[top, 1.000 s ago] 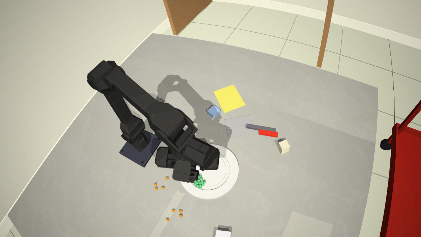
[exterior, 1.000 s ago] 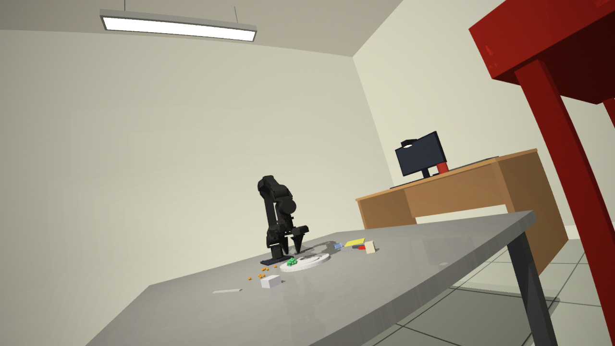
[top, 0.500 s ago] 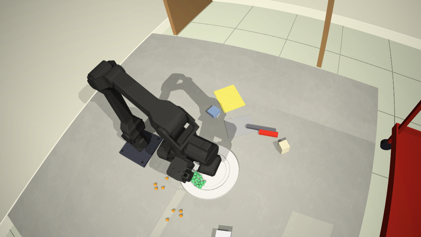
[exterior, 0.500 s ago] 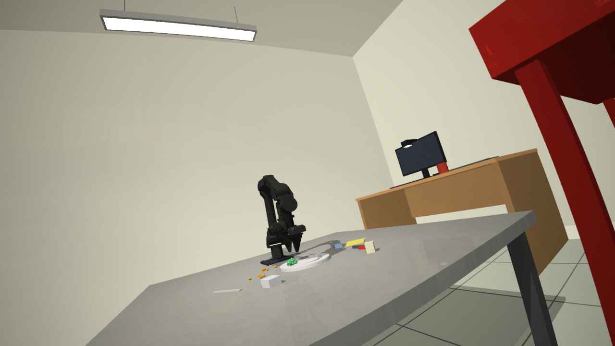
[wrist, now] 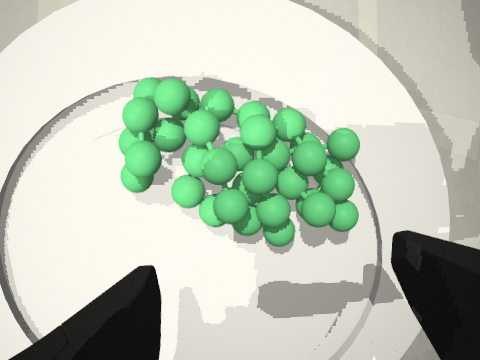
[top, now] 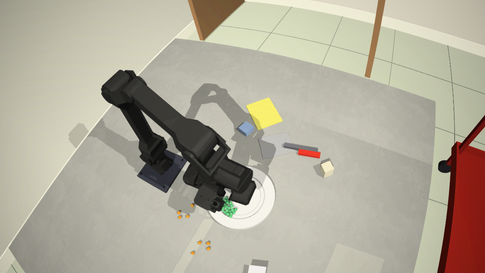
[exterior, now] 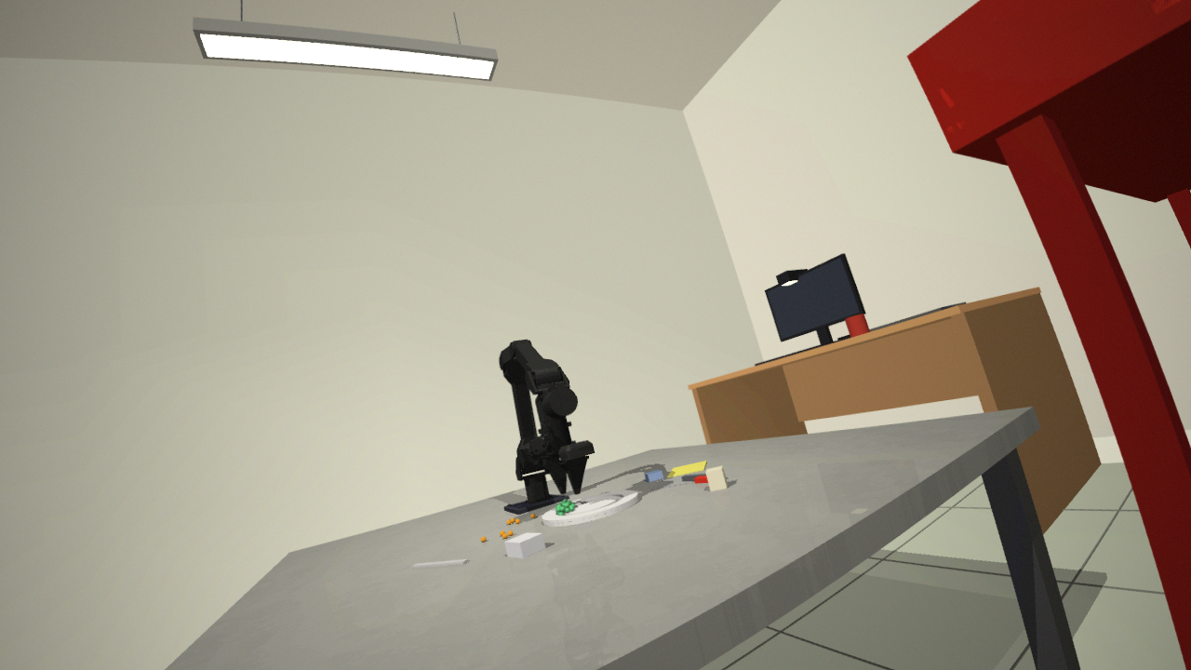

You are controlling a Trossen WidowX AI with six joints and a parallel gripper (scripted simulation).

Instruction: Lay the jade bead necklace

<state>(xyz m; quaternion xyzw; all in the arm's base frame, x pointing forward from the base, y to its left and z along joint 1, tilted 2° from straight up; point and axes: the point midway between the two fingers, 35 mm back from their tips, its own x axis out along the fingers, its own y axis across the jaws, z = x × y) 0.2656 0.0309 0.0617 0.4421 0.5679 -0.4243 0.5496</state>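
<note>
The inner disc lies 20 mm ahead of my gripper tip, 30 mm to the left of it and 30 mm below it. Also, from my gripper tip: blue cube (110 mm behind, 230 mm to the left, 30 mm below); then grey sheet (10 mm ahead, 230 mm to the left, 40 mm below); then bead board (20 mm ahead, 30 mm to the left, 40 mm below).
</note>
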